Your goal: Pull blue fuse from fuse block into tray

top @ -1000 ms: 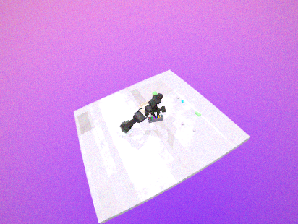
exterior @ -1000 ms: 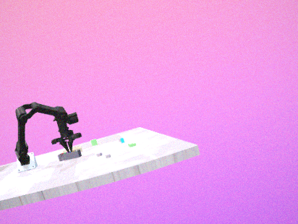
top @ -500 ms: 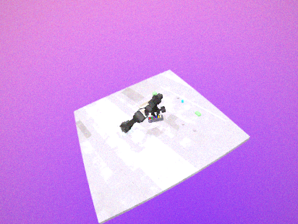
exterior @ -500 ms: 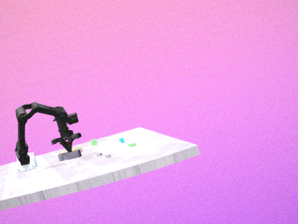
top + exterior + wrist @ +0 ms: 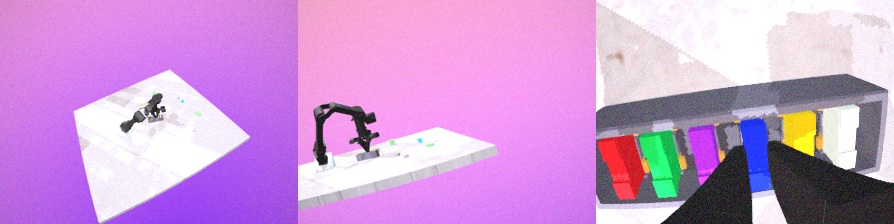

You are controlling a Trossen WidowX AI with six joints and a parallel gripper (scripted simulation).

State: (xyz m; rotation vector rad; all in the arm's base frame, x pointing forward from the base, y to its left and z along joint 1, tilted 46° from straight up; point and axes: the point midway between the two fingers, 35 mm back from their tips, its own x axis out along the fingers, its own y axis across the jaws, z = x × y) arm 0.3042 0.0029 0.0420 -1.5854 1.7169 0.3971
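My gripper tip is now 20 mm past the purple fuse, 10 mm to the right of it and 10 mm above it. Round my gripper tip: green fuse: 40 mm behind, 10 mm to the left, 10 mm below; blue fuse: 10 mm below; yellow fuse: 20 mm ahead, 10 mm to the right, 10 mm below.
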